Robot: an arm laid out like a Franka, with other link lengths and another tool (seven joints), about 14 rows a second.
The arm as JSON. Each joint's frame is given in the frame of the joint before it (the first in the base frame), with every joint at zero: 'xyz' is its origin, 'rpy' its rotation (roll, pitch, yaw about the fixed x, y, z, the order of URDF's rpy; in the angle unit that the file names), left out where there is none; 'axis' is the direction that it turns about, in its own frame. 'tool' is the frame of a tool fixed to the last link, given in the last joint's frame.
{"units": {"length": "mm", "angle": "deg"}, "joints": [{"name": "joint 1", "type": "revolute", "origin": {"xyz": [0.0, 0.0, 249.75]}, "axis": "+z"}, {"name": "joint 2", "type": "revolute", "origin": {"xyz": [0.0, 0.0, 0.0], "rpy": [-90.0, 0.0, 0.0]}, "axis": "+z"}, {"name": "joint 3", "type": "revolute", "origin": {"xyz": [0.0, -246.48, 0.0], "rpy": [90.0, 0.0, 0.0]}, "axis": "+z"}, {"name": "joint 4", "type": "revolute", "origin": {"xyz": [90.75, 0.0, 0.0], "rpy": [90.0, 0.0, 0.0]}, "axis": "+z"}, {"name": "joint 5", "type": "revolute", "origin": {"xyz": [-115.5, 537.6, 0.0], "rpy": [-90.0, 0.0, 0.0]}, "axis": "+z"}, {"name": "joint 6", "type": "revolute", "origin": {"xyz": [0.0, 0.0, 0.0], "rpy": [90.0, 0.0, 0.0]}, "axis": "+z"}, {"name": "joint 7", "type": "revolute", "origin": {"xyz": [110.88, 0.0, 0.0], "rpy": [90.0, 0.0, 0.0]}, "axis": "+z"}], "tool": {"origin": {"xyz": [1.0, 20.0, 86.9], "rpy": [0.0, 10.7, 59.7]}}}
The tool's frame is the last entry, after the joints.
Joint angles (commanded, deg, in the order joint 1, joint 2, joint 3, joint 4, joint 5, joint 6, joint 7), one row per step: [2.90 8.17 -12.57 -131.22 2.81 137.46 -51.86]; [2.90 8.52 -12.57 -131.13 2.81 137.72 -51.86]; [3.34 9.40 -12.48 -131.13 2.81 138.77 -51.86]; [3.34 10.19 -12.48 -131.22 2.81 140.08 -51.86]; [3.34 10.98 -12.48 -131.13 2.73 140.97 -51.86]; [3.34 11.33 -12.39 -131.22 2.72 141.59 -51.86]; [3.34 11.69 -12.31 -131.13 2.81 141.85 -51.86]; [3.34 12.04 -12.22 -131.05 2.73 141.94 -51.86]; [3.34 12.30 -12.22 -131.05 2.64 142.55 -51.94]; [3.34 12.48 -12.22 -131.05 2.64 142.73 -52.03]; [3.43 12.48 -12.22 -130.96 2.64 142.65 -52.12]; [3.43 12.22 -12.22 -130.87 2.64 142.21 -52.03]
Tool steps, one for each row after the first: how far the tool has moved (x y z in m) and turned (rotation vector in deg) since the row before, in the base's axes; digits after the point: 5 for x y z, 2 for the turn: [-0.00011 -0.00023 -0.00262 -0.09 0.01 0.00]; [-0.00020 0.00578 -0.00798 -0.24 -0.15 0.53]; [-0.00148 -0.00047 -0.00717 -0.29 -0.41 0.00]; [-0.00084 -0.00043 -0.00632 -0.28 -0.16 0.07]; [-0.00087 0.00094 -0.00359 -0.11 -0.17 0.10]; [-0.00015 0.00069 -0.00279 -0.01 0.00 0.01]; [-0.00038 0.00100 -0.00313 -0.08 0.19 0.16]; [-0.00004 -0.00012 -0.00165 -0.18 -0.33 0.16]; [-0.00042 -0.00006 -0.00168 -0.04 0.00 0.09]; [0.00080 0.00103 0.00067 0.00 -0.01 0.18]; [0.00103 0.00008 0.00289 0.08 0.08 -0.09]
